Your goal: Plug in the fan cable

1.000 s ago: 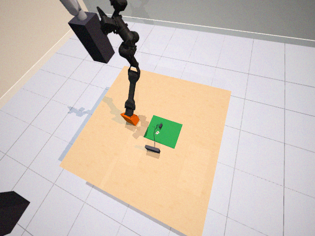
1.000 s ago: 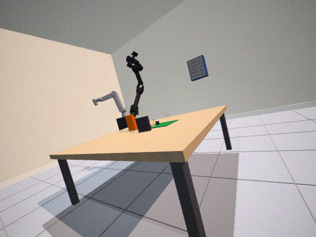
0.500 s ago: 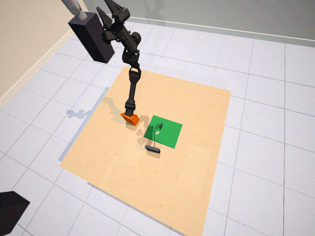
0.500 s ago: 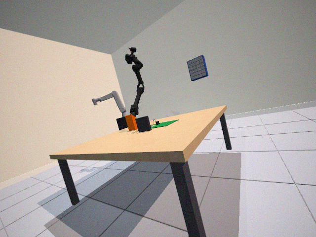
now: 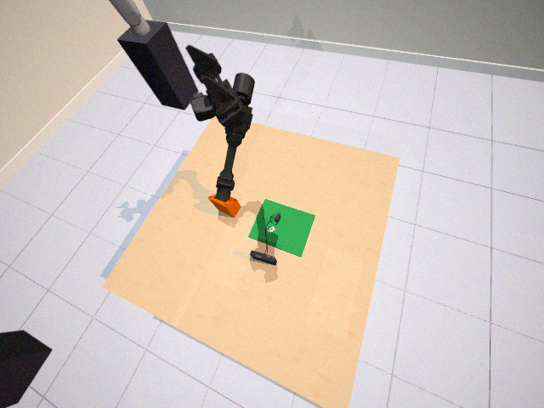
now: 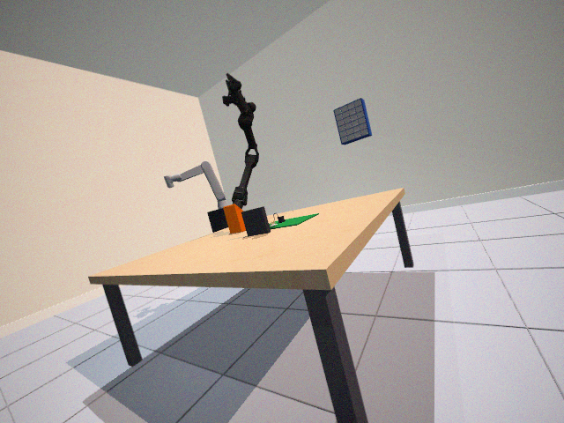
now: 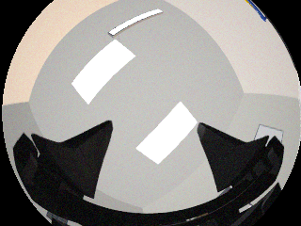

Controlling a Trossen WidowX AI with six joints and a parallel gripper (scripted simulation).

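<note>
Right now the black fan plug is 83 cm below my gripper tip, 11 cm ahead of it and 1 cm to the left of it. Also, from my gripper tip: green board (87 cm below, 14 cm ahead, 2 cm to the right); four-pin fan header (85 cm below, 10 cm ahead, 6 cm to the right); black fan (79 cm below, 21 cm to the right, 12 cm ahead).
</note>
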